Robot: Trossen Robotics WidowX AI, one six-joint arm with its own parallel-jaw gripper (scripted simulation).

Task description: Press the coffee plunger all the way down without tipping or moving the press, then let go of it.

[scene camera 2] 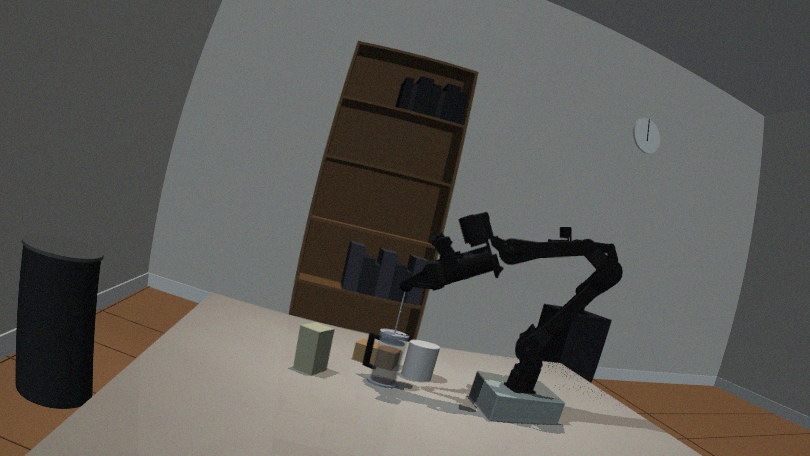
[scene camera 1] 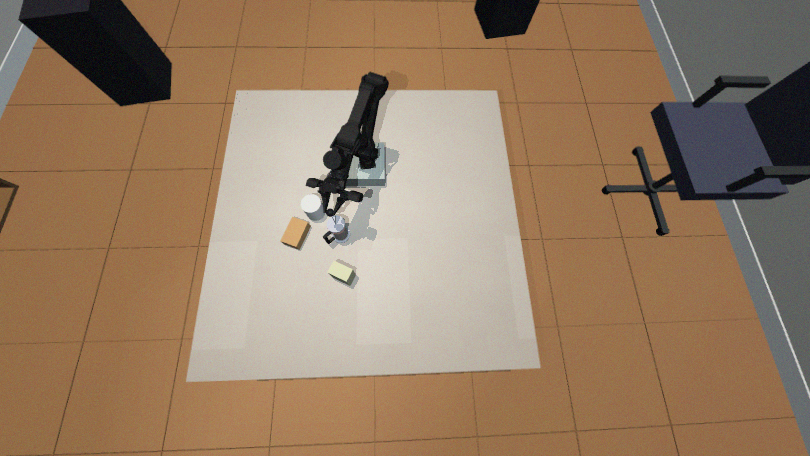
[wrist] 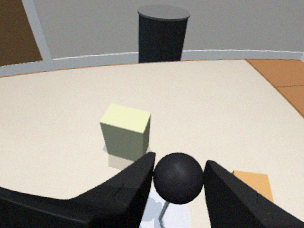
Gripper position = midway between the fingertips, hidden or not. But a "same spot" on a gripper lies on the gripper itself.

my gripper: scene camera 2; scene camera 1; wrist 179, 163
same spot on my gripper: [scene camera 2: 421, 280] = [scene camera 1: 340, 204]
